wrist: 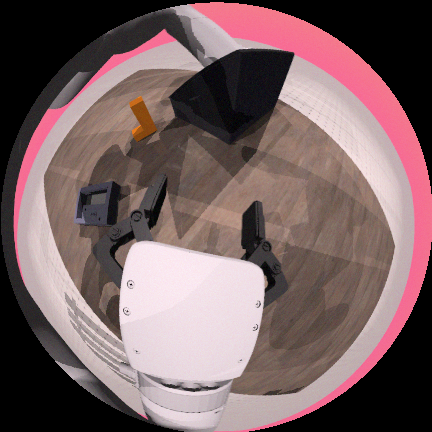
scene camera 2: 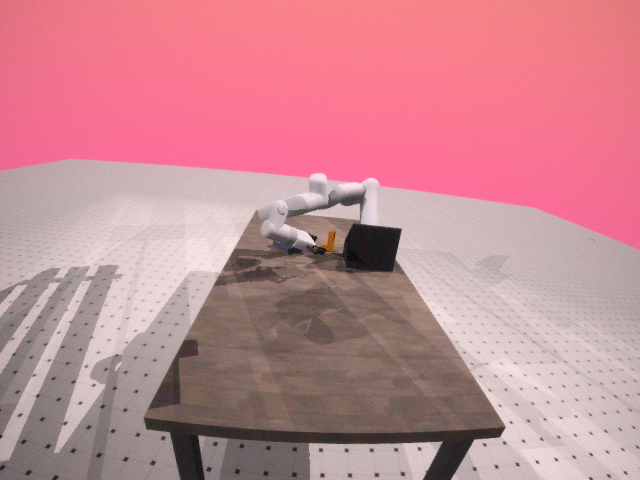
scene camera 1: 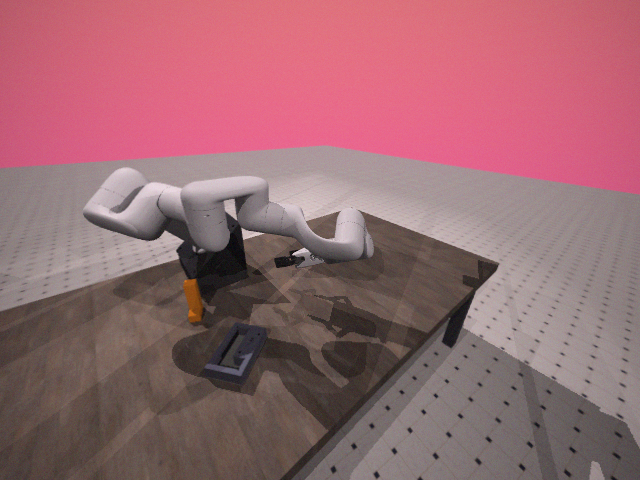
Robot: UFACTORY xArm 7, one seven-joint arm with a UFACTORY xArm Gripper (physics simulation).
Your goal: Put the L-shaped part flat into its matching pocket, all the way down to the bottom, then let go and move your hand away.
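Seen in the pictures: gripper, fingertip midpoint: (wrist: 208,195) (scene camera 2: 320,245) (scene camera 1: 283,259); arm's base, origin of the base link: (wrist: 228,63) (scene camera 2: 368,234).
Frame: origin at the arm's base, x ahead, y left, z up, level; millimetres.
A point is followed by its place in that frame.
The orange L-shaped part (scene camera 1: 193,300) @[z -96, x 196, y -96 mm] (scene camera 2: 330,241) @[z -94, x 184, y -79 mm] (wrist: 144,119) @[z -98, x 185, y -79 mm] stands upright on the table, its long arm pointing up and its short foot at the bottom. The dark blue-grey pocket block (scene camera 1: 250,367) @[z -143, x 459, y -21 mm] (scene camera 2: 281,247) @[z -131, x 430, y 7 mm] (wrist: 114,206) @[z -139, x 361, y 21 mm] lies on the table near the part; its recess faces up and holds no orange part. In scene camera 2 the arm partly hides the block. My gripper (scene camera 1: 279,261) @[z -25, x 230, y 182 mm] (scene camera 2: 316,243) @[z -25, x 230, y 182 mm] (wrist: 208,195) @[z -25, x 230, y 182 mm] is open and empty, with its fingers wide apart. It is tilted low over the table, apart from both the part and the block.
A large black box (scene camera 1: 224,260) @[z -48, x 100, y 24 mm] (scene camera 2: 372,248) @[z -40, x -17, y 87 mm] (wrist: 232,95) @[z -17, x 94, y 93 mm] stands on the wooden table (scene camera 1: 129,428) @[z -152, x 450, y -259 mm] (scene camera 2: 320,382) @[z -152, x 168, y 846 mm] (wrist: 320,200) @[z -152, x 31, y 331 mm] close to the L-shaped part. The white arm (scene camera 1: 206,217) @[z 199, x 320, y -34 mm] (scene camera 2: 305,201) @[z 170, x 313, y 203 mm] reaches over this area. A table edge runs along the right in scene camera 1.
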